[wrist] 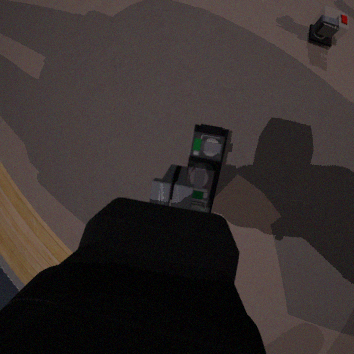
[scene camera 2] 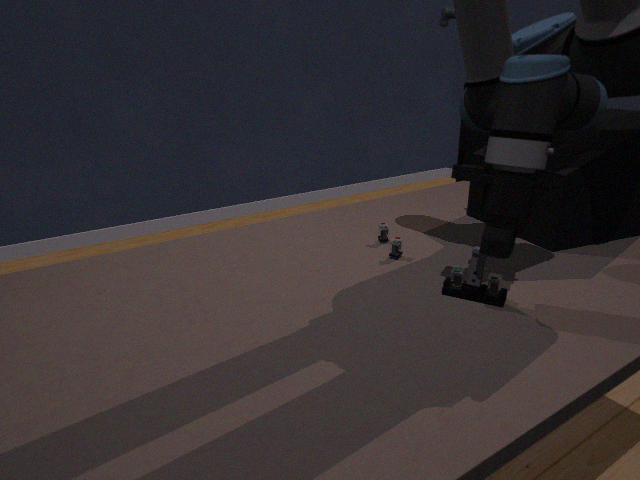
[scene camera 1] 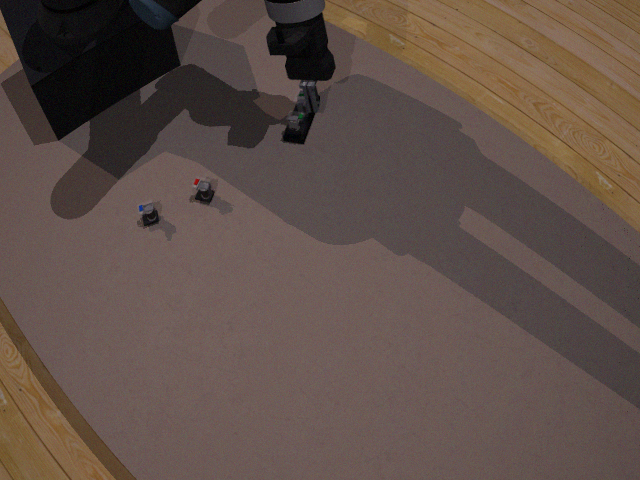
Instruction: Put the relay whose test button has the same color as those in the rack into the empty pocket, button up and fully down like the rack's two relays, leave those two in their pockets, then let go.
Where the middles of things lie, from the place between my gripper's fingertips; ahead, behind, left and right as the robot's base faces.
I see my gripper 20 mm past the black rack point(scene camera 2: 479, 296), 20 mm above it and 10 mm to the left of it.
